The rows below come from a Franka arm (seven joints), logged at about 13 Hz.
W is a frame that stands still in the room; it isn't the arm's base.
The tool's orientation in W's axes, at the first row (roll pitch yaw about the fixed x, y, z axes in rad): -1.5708 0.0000 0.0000
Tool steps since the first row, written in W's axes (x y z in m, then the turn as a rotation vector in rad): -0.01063 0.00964 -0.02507 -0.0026 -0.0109 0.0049; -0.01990 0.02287 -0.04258 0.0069 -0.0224 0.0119; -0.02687 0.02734 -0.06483 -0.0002 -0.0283 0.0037; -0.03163 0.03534 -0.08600 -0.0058 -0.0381 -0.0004; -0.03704 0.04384 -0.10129 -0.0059 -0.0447 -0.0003; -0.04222 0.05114 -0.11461 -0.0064 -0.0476 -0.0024; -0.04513 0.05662 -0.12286 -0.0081 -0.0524 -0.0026
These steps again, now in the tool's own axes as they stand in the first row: -0.01063 0.02507 0.00964 -0.0026 -0.0049 -0.0109; -0.01990 0.04258 0.02287 0.0069 -0.0119 -0.0224; -0.02687 0.06483 0.02734 -0.0002 -0.0037 -0.0283; -0.03163 0.08600 0.03534 -0.0058 0.0004 -0.0381; -0.03704 0.10129 0.04384 -0.0059 0.0003 -0.0447; -0.04222 0.11461 0.05114 -0.0064 0.0024 -0.0476; -0.04513 0.12286 0.05662 -0.0081 0.0026 -0.0524
